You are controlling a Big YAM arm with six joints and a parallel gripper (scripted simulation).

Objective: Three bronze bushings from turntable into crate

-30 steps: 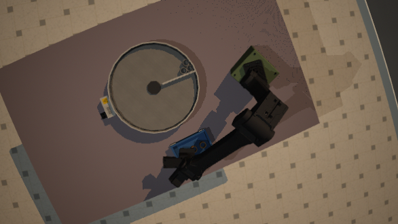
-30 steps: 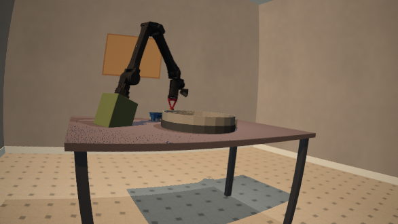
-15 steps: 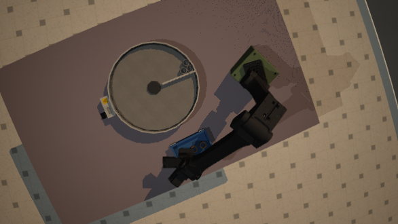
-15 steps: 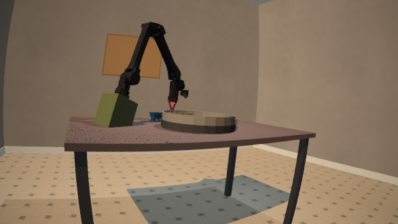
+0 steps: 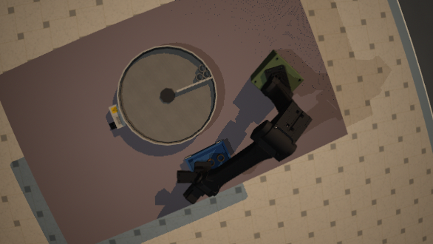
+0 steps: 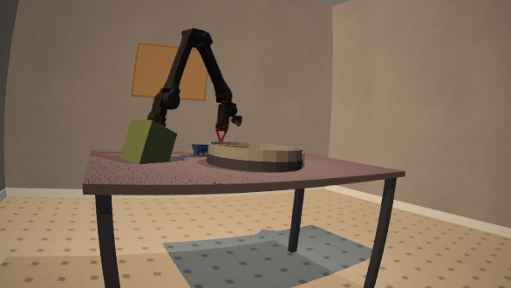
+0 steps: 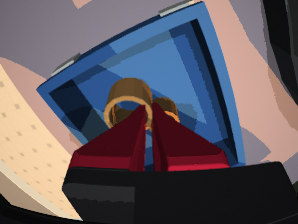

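The blue crate lies 50 mm behind my hand and 60 mm below it. The rest, counted from my hand: turntable (40 mm ahead, 350 mm to the right, 30 mm below).
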